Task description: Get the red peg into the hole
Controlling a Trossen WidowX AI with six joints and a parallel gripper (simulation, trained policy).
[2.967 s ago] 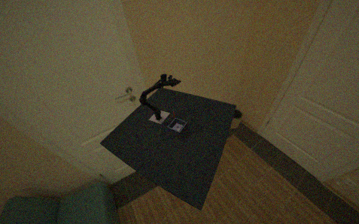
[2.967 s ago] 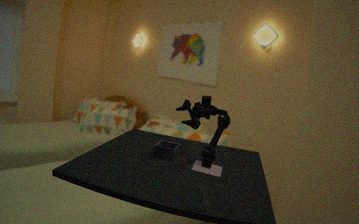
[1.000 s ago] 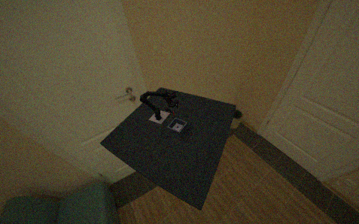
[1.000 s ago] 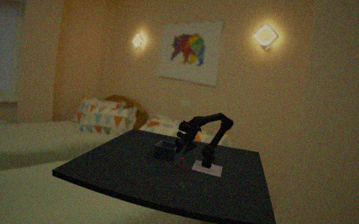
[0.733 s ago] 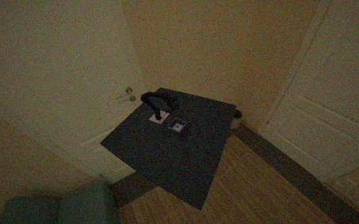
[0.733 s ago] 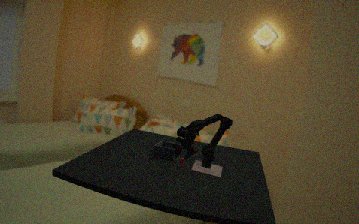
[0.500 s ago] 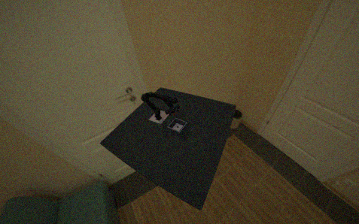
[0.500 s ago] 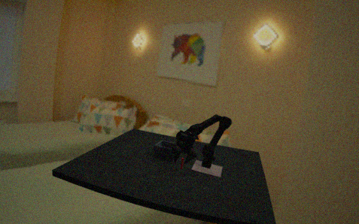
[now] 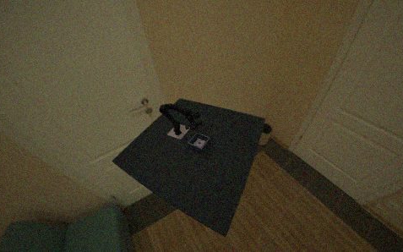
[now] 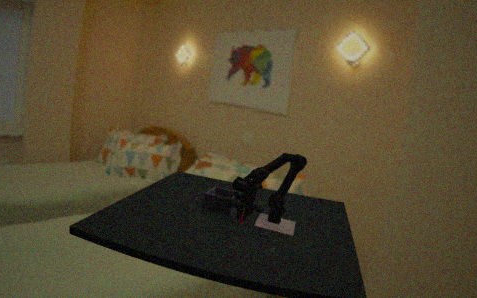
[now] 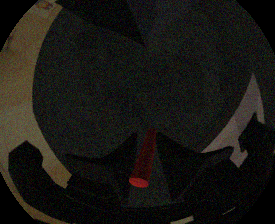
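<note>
My gripper tip is now 170 mm to the left of the plate, 160 mm short of it and 20 mm below it. Also, from my gripper tip: red peg (20 mm above, 10 mm behind); box (170 mm to the right, 160 mm ahead).
</note>
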